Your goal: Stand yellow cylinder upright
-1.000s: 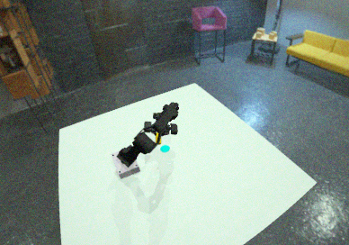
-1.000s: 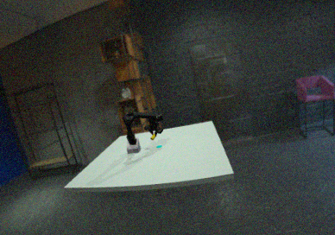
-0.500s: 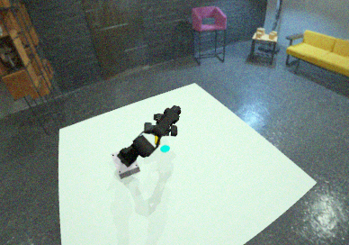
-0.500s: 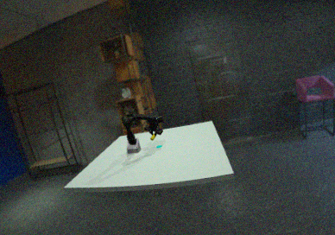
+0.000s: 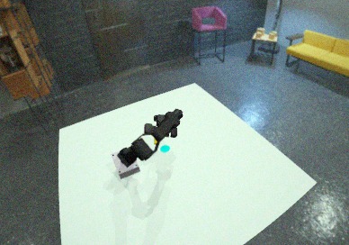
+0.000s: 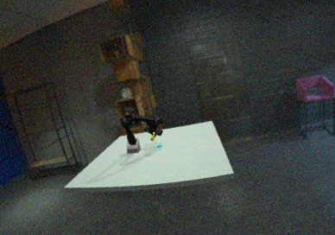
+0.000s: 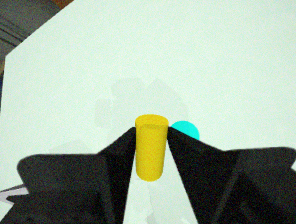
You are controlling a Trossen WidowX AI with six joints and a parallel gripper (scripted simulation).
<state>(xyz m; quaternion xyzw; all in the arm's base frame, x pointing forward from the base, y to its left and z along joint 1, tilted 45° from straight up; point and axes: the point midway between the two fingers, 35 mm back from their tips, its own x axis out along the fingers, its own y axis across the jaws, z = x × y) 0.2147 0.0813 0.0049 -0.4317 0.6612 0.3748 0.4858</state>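
The cyan circle is 3 cm ahead of my gripper tip, 2 cm to the right of it and 12 cm below it. The rest, counted from my gripper tip: yellow tall cylinder: 1 cm behind, 2 cm to the right, 1 cm below.
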